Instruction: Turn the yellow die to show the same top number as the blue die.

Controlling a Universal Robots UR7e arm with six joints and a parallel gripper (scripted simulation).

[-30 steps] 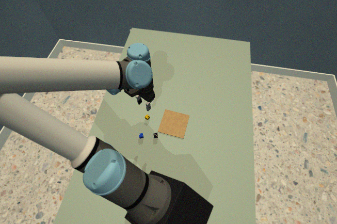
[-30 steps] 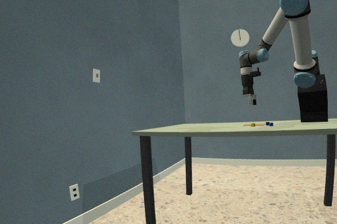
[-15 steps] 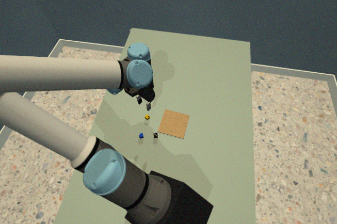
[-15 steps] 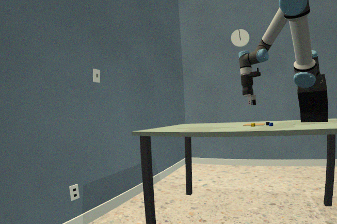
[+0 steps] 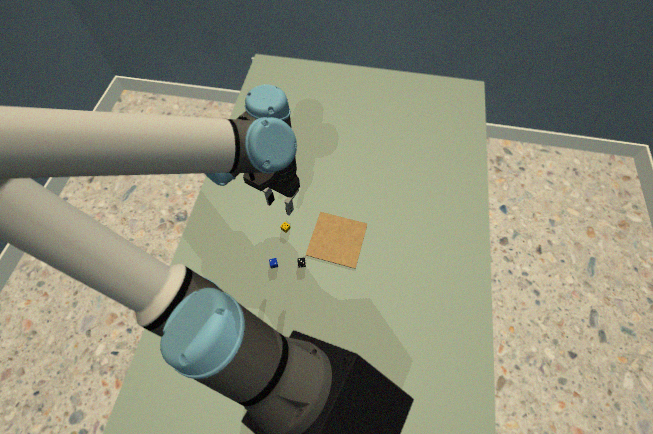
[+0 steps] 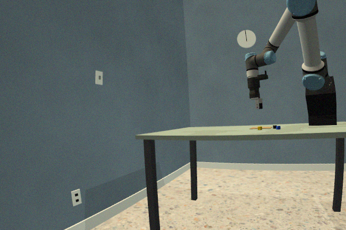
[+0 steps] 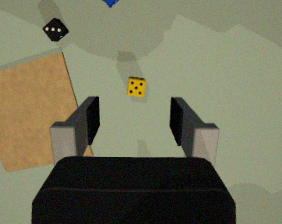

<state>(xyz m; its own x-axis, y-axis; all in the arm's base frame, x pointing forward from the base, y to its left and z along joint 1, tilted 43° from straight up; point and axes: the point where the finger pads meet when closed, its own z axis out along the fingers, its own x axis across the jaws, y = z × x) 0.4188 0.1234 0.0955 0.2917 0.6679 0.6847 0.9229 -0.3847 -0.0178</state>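
The yellow die is 140 mm below my hand. The rest, counted from my hand: blue die: 140 mm below, 110 mm behind; then tan mat: 150 mm to the right, 140 mm below; then black die: 140 mm below, 90 mm behind, 70 mm to the right.
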